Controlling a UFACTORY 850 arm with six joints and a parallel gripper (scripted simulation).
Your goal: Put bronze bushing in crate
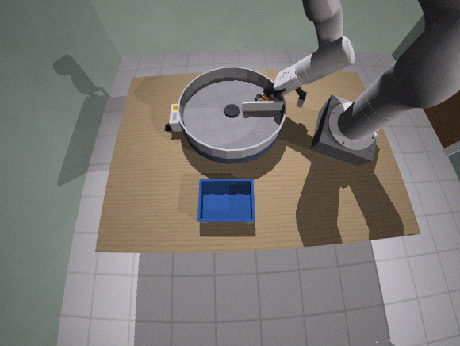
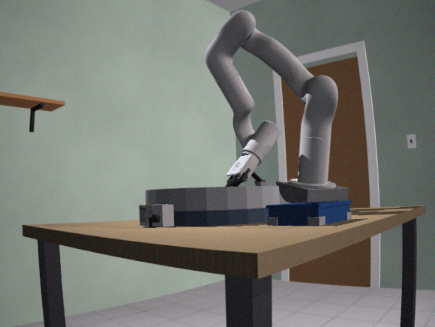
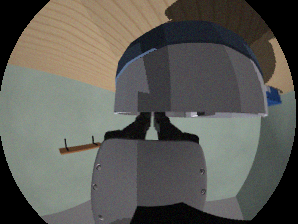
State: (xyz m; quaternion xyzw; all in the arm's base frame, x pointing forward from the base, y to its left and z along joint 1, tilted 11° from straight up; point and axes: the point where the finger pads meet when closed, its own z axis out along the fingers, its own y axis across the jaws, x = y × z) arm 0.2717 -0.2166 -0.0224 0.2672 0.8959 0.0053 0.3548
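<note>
Now: the blue crate 23 cm ahead of my hand, 41 cm to the left of it and 7 cm below it. From my hand the other things lie so: round grey turning table: 18 cm ahead, 4 cm to the left, 5 cm below.
</note>
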